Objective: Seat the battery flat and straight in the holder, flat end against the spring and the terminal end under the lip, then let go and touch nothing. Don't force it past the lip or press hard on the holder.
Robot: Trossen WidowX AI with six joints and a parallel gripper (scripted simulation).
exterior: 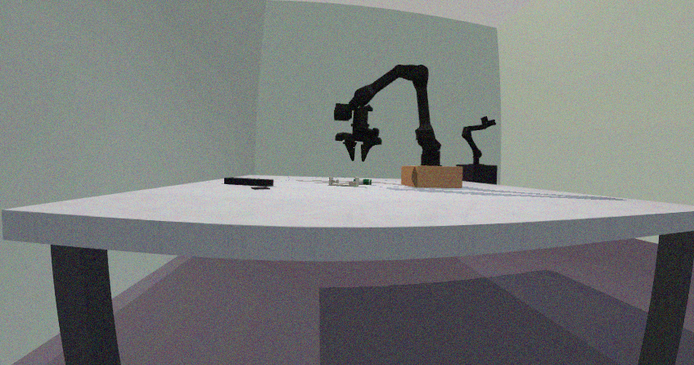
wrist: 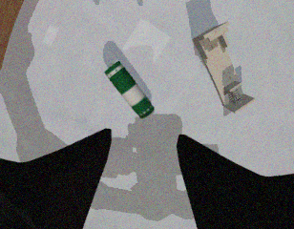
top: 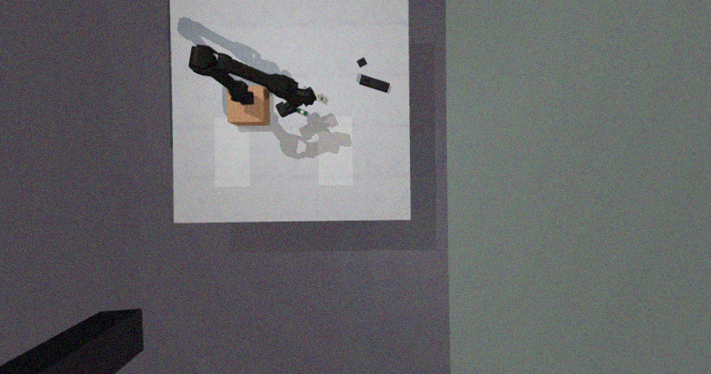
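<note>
Now: the battery 2 cm behind my gripper tip, 1 cm to the left of it and 8 cm below it. From my gripper tip the other things lie so: black battery cover (33 cm ahead, 26 cm to the left, 9 cm below); black remote control (39 cm ahead, 14 cm to the left, 8 cm below).
</note>
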